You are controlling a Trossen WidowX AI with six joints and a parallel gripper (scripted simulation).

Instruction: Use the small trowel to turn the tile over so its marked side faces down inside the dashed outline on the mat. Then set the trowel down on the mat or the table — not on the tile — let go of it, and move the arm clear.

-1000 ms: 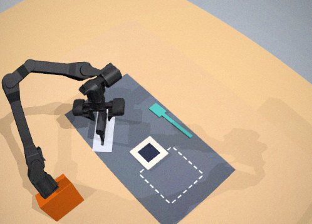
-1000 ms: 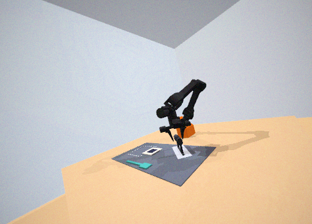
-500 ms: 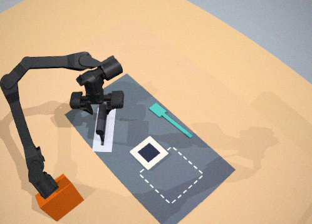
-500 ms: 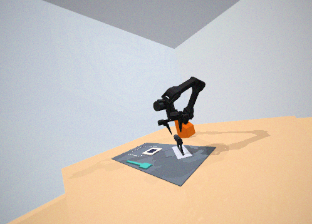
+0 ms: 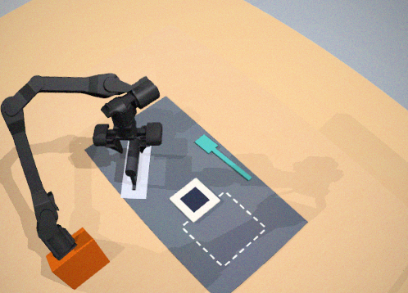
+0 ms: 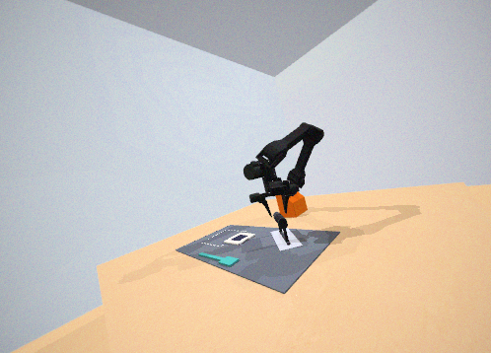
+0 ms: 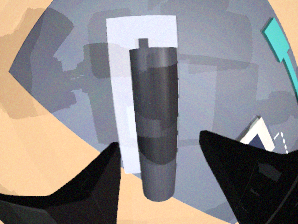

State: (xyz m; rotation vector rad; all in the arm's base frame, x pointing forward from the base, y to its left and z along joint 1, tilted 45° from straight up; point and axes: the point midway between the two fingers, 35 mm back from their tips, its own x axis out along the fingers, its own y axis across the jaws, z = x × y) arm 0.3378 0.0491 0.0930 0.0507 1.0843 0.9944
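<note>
Right now my gripper tip is 16 cm to the left of the grey mat, 11 cm above it and 6 cm short of it. Round my gripper tip: tile: 20 cm to the right, 8 cm below, 3 cm ahead; teal trowel: 20 cm ahead, 16 cm to the right, 8 cm below.
</note>
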